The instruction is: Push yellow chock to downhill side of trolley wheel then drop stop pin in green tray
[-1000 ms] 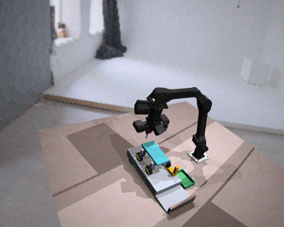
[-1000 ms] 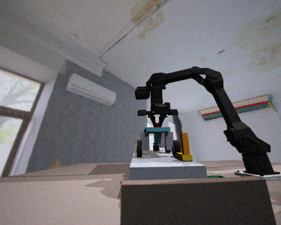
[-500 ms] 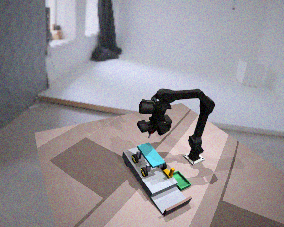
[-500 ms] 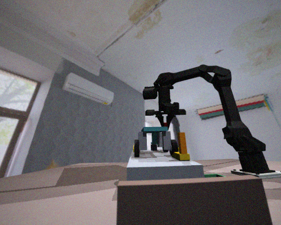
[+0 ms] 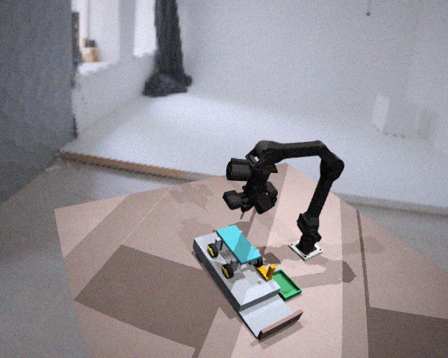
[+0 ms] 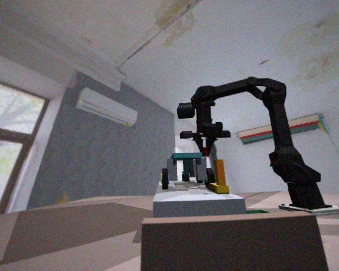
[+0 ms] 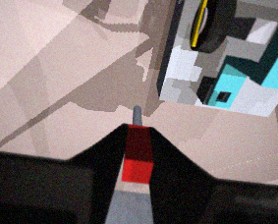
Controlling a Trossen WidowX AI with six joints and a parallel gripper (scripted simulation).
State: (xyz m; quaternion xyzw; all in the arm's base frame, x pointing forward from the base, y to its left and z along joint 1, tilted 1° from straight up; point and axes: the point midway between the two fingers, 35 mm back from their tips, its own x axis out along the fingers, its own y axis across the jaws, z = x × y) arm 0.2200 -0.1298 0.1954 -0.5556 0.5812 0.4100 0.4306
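The yellow chock lies 50 mm ahead of my gripper tip, 200 mm to the left of it and 90 mm below it. The rest, counted from my gripper tip: brown lip 120 mm ahead, 370 mm to the left, 140 mm below; then trolley 110 mm ahead, 110 mm to the left, 60 mm below; then red-headed stop pin right at my gripper tip.
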